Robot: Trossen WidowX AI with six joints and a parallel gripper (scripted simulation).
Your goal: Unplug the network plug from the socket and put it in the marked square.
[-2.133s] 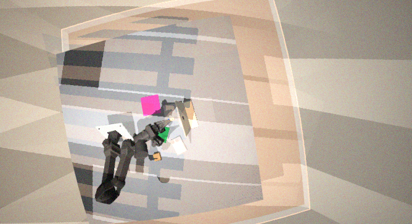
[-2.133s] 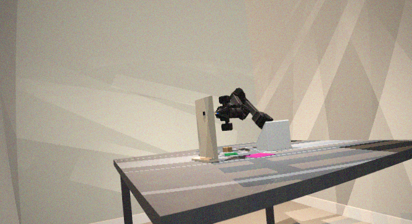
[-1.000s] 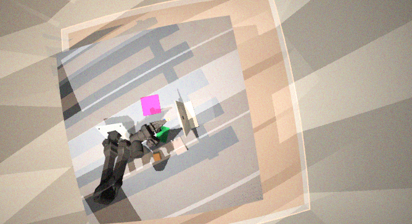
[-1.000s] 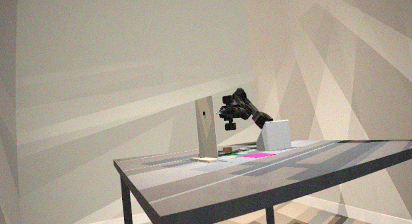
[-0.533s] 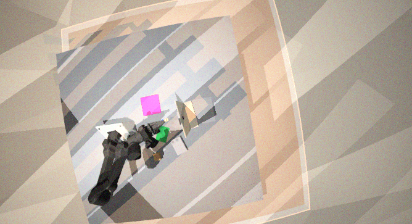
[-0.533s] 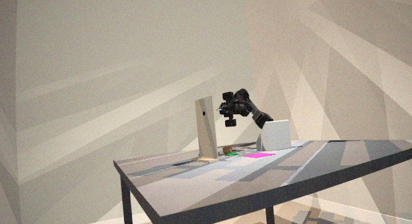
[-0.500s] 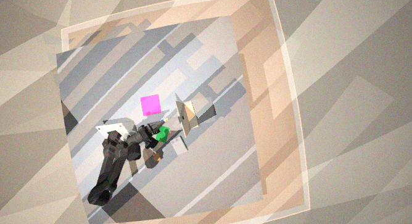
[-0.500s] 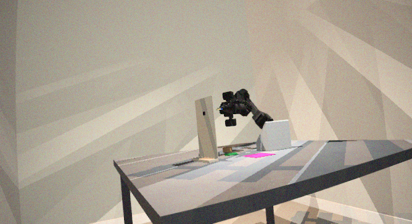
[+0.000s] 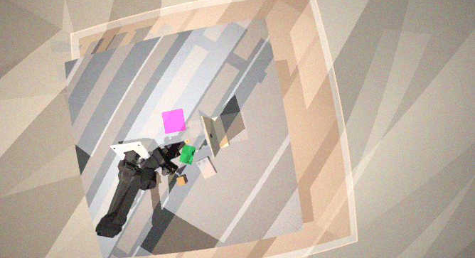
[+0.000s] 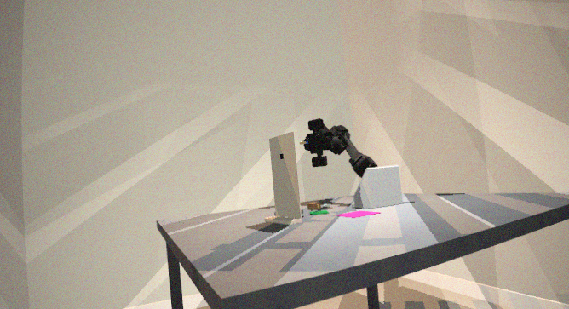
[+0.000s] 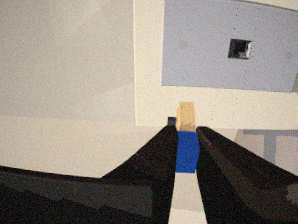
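My gripper tip is now 11 cm past the pink marked square, 13 cm to the right of it and 28 cm above it. From my gripper tip the other things lie so: network plug right at my gripper tip; then upright panel 11 cm ahead, 14 cm below.
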